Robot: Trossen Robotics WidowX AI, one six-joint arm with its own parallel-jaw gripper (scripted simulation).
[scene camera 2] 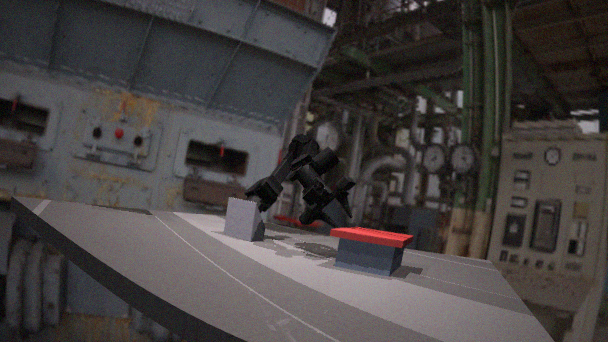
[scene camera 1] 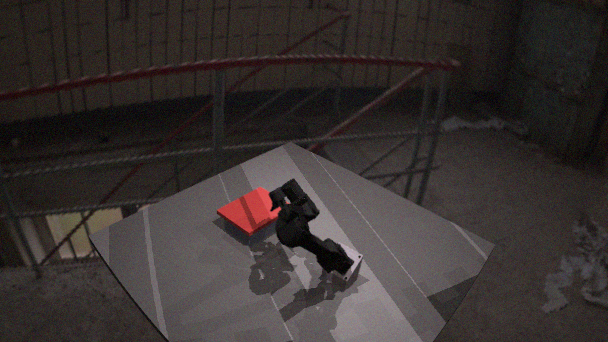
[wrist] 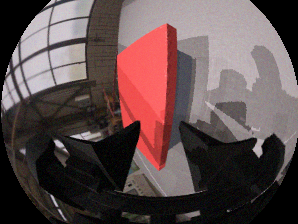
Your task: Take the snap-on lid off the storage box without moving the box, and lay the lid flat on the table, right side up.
The pictures show: my gripper, a lid and a storage box.
My gripper is seen too in the wrist view.
